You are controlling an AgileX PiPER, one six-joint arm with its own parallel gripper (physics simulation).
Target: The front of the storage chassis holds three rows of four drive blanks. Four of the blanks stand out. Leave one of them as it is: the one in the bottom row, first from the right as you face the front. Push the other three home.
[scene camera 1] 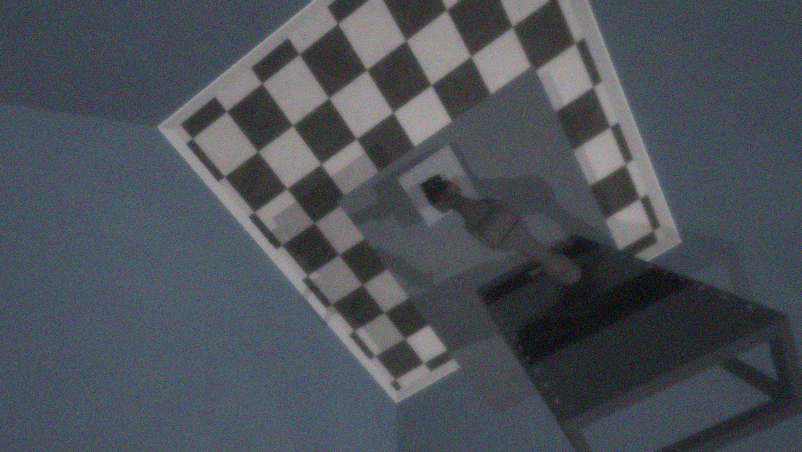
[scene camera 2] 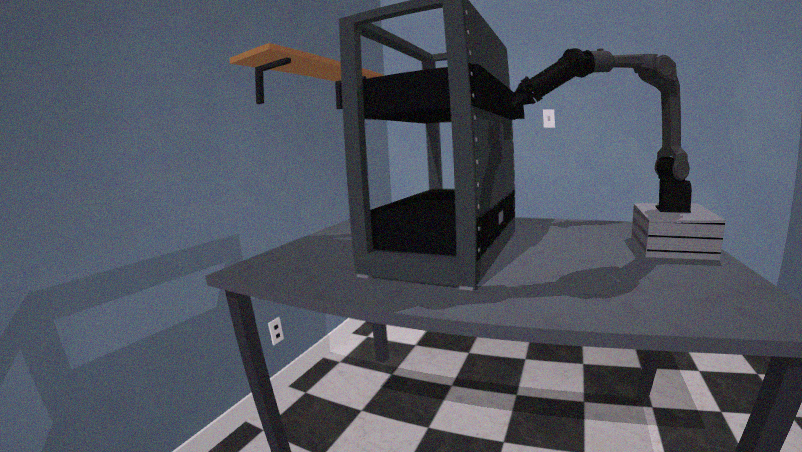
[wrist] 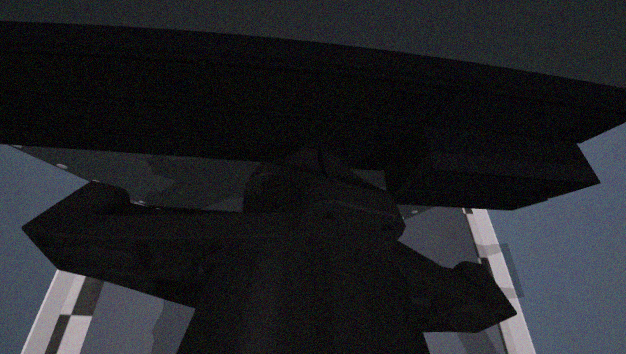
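Observation:
The storage chassis [scene camera 1: 612,311] [scene camera 2: 409,95] [wrist: 150,95] is the black unit high in the rack. Its front is very dark, so rows and gaps between blanks are hard to tell. One black blank [scene camera 2: 520,111] [wrist: 500,175] stands out at the bottom right corner, as one faces the front. Whether other blanks stand out cannot be told. My gripper [scene camera 2: 516,99] [wrist: 313,153] is shut and empty, its tips together. The tips are close to the lower part of the chassis front, left of the standing-out blank in the wrist view; contact cannot be told. In scene camera 1, darkness hides the fingers.
The grey rack [scene camera 1: 673,393] [scene camera 2: 463,168] stands on the table [scene camera 2: 561,314]. A second black unit [scene camera 1: 505,287] [scene camera 2: 412,224] sits low in it. The arm's base stands on a pale block [scene camera 2: 682,238]. An orange shelf [scene camera 2: 292,60] is on the wall behind the rack.

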